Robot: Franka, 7 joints.
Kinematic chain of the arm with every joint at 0, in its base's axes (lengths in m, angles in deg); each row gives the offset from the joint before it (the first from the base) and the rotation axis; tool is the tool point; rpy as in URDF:
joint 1: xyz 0 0 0.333 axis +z
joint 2: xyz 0 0 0 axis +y
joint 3: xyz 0 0 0.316 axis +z
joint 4: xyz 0.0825 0 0 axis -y
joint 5: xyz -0.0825 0 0.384 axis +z
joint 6: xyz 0 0 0 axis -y
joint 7: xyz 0.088 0 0 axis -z
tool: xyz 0 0 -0.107 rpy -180 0 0
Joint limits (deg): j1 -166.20..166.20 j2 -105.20..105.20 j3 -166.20..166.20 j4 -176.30..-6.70 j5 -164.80..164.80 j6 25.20..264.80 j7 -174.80..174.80
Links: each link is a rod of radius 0.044 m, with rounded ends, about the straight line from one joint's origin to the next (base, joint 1, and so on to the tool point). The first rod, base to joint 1, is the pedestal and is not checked.
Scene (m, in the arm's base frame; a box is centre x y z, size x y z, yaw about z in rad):
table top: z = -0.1
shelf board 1: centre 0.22 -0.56 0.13 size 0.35 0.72 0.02 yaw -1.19
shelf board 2: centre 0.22 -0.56 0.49 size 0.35 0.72 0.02 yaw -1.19
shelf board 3: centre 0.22 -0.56 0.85 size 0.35 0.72 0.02 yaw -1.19
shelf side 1: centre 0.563 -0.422 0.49 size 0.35 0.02 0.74 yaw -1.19
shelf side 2: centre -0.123 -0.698 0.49 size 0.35 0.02 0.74 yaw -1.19
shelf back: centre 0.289 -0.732 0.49 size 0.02 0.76 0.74 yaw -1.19
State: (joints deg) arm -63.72 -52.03 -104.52 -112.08 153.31 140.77 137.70
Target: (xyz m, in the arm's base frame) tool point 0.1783 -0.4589 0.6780
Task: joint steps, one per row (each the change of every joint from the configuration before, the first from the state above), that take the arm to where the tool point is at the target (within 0.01 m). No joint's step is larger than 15 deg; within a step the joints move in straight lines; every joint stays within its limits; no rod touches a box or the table.
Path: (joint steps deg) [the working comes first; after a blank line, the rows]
Joints at the target: -13.49 -32.10 -44.42 -119.14 152.15 135.56 137.70
Straight joint move there: touches shelf side 2.

1: 6.63 -3.64 13.19 -5.82 -0.02 0.84 0.00
2: 6.63 -3.64 13.19 -5.81 -0.03 0.83 0.00
3: 6.62 -3.64 13.19 -5.82 -0.02 0.84 0.00
4: 6.63 -3.64 13.19 -5.82 -0.03 0.83 0.00
5: 6.63 -3.65 13.19 -5.81 -0.02 0.84 0.00
6: 6.63 -3.64 13.19 -5.82 -0.03 0.83 0.00
7: 3.48 13.93 -6.35 9.28 -0.33 -3.41 0.00
8: 3.49 13.93 -6.35 9.28 -0.34 -3.40 0.00
9: 3.49 13.92 -6.34 9.28 -0.34 -3.41 0.00

